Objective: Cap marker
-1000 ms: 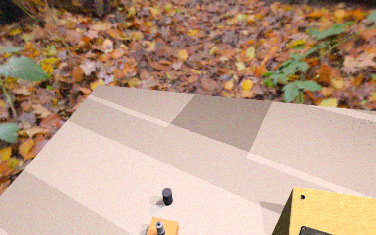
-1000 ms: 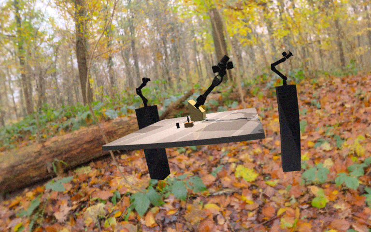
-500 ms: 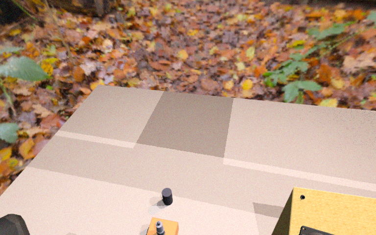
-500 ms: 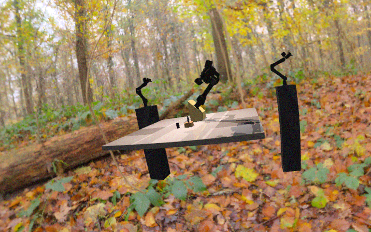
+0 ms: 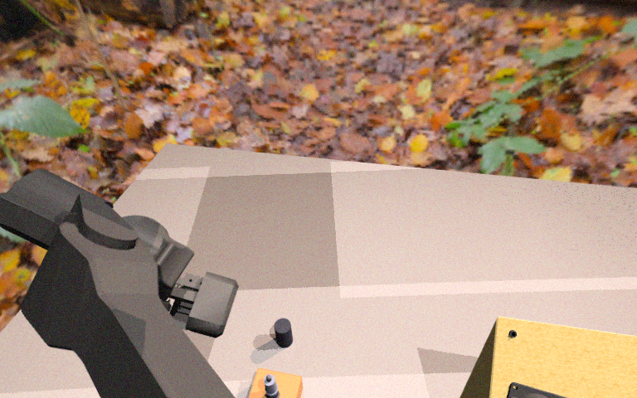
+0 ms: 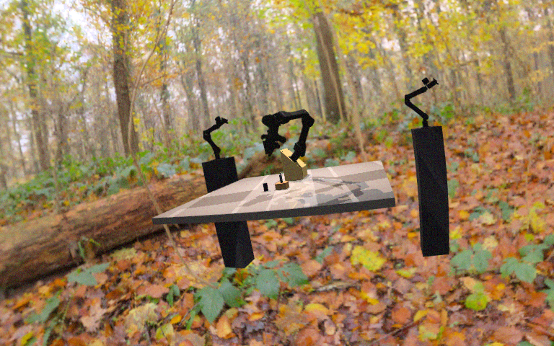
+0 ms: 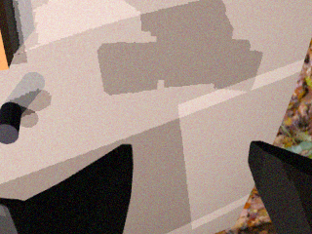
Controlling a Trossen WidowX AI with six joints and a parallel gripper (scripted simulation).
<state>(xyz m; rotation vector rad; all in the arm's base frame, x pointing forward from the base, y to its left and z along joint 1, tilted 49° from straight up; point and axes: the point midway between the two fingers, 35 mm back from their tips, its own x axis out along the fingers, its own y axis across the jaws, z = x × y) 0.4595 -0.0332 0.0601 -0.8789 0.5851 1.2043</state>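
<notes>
Right now my gripper tip is 120 mm past the dark cap, 110 mm to the left of it and 200 mm above it. Also, from my gripper tip: holder block (140 mm behind, 210 mm below).
</notes>
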